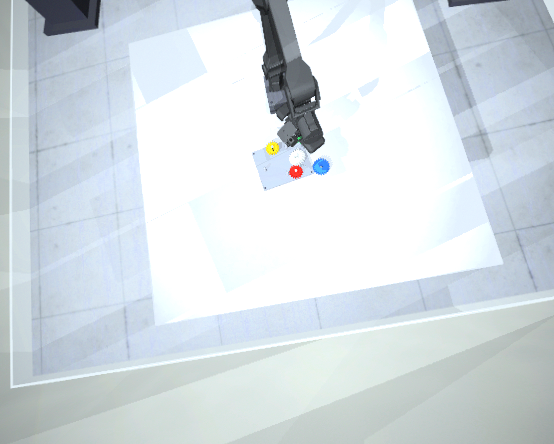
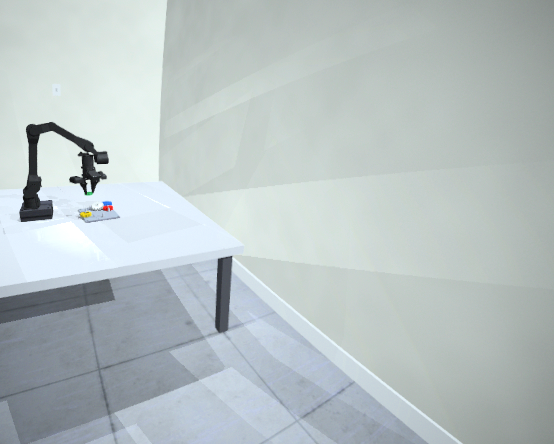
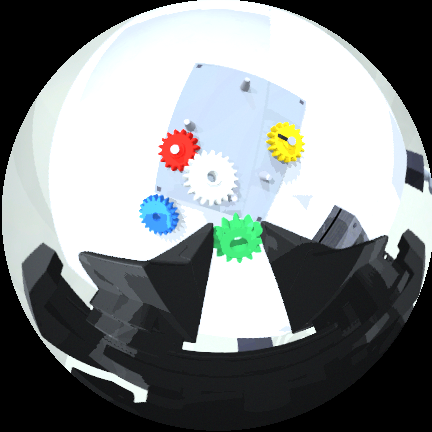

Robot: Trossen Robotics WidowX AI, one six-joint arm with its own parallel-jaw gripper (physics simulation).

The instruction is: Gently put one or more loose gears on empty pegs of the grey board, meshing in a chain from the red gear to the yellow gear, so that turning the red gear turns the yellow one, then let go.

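Frame: origin at the arm's base, x back, y left, z down, level; millimetres.
Where they show: gripper, fingertip midpoint: [image 1: 299, 140] [image 2: 89, 193] [image 3: 236, 227]; arm's base at its link origin: [image 1: 276, 83] [image 2: 32, 207].
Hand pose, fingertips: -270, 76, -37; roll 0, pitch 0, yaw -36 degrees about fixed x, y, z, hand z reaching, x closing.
Things, the pixels of their top centre, and the offset from my fingertips, as dx, dy, dz. "*": a spot on its surface instead. Level surfaces: height alone.
- green gear at its top centre: [image 3: 238, 244] +7, +8, -8
- grey board at its top centre: [image 3: 238, 131] [image 1: 281, 159] [image 2: 97, 208] -40, -73, +62
- yellow gear at its top centre: [image 3: 289, 140] [image 1: 272, 147] [image 2: 85, 212] +16, -108, +67
- white gear at its top centre: [image 3: 209, 179] [image 1: 296, 155] [image 2: 97, 202] -36, -12, +46
- peg at its top centre: [image 3: 268, 176] +20, -52, +64
- blue gear at its top centre: [image 3: 155, 216] [image 1: 321, 166] [image 2: 105, 202] -76, +81, +76
- board's far end at a spot on its surface: [image 3: 246, 85] * -68, -138, +73
- white table at its surface level: dz +93
My gripper [image 1: 299, 139] [image 2: 89, 192] [image 3: 236, 227] is shut on the green gear [image 3: 238, 249] and holds it above the table, beside the grey board [image 1: 278, 176] [image 2: 107, 217] [image 3: 215, 105]. The red gear [image 1: 296, 174] [image 2: 108, 209] [image 3: 185, 156] and yellow gear [image 1: 272, 150] [image 2: 86, 214] [image 3: 286, 154] sit on pegs. The white gear [image 1: 297, 157] [image 2: 97, 206] [image 3: 200, 184] lies over the board against the red gear; no peg shows through its hole. A peg [image 3: 266, 177] near the yellow gear is bare. The blue gear [image 1: 321, 168] [image 2: 107, 203] [image 3: 160, 224] lies off the board.
Two more bare pegs, one beside the red gear [image 3: 189, 124] and one at the board's far end [image 3: 246, 85], stand up. The arm's base [image 2: 36, 211] stands on the white table [image 1: 200, 250] [image 2: 165, 240] behind the board.
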